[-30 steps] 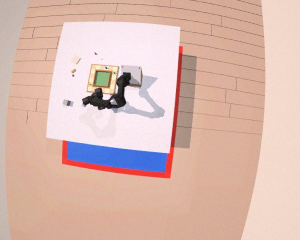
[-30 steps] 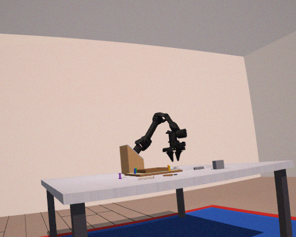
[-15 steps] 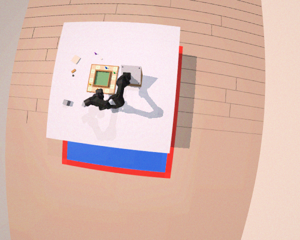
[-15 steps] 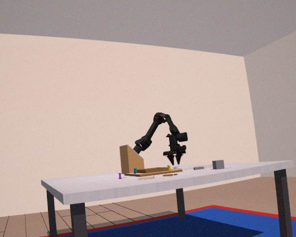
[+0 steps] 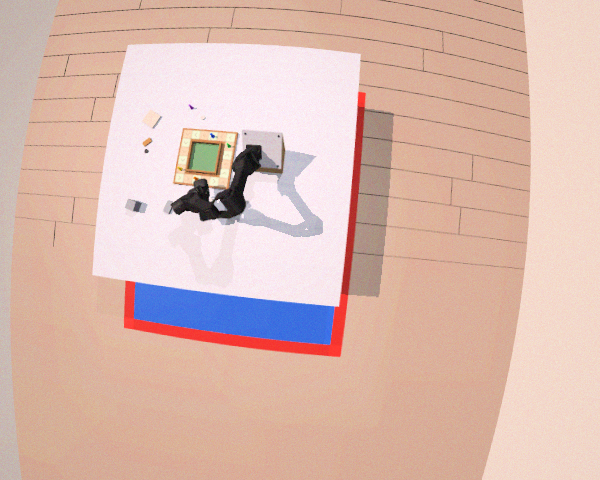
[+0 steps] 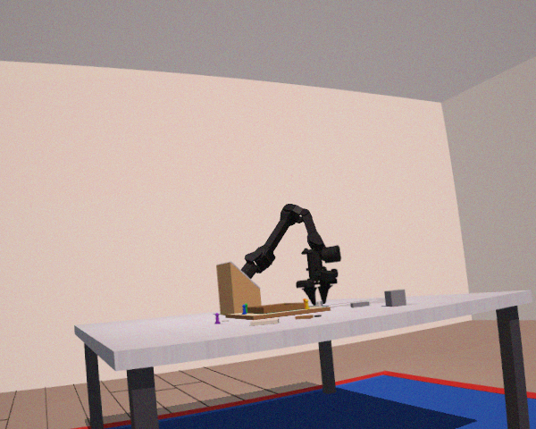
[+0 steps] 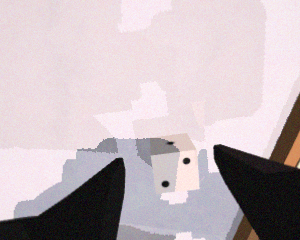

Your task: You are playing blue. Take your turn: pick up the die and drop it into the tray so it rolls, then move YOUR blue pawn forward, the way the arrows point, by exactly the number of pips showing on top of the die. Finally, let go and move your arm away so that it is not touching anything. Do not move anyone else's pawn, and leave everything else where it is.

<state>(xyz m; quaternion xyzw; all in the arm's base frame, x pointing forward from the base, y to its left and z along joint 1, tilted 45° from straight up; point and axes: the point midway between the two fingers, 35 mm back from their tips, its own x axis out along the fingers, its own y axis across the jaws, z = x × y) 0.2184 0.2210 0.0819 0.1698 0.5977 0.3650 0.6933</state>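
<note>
Now: gripper tip 33 cm to the left of the blue pawn, 2 cm short of it and 1 cm below it. Also, from my gripper tip: orange pawn: 11 cm to the right, 8 cm ahead, 1 cm above; then white die: right at my gripper tip; then green tray: 22 cm to the right, 5 cm ahead, 1 cm below.
</note>
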